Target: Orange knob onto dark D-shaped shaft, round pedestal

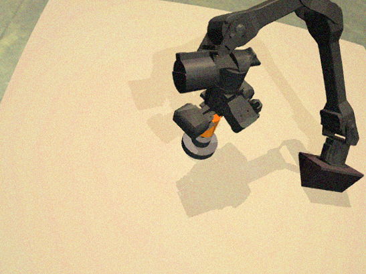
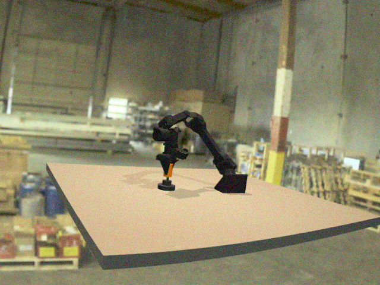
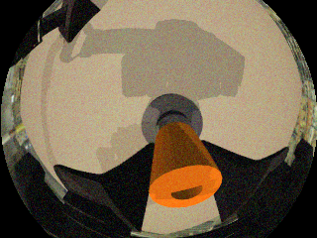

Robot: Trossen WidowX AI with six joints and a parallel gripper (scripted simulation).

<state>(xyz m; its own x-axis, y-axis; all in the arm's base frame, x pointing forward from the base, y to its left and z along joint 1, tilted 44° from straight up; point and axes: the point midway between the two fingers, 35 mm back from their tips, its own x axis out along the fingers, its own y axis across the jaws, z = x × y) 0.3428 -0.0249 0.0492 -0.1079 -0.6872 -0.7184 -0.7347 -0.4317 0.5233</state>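
My gripper tip is now 20 mm below the orange knob. From my gripper tip the other things lie so: pedestal: 40 mm below.
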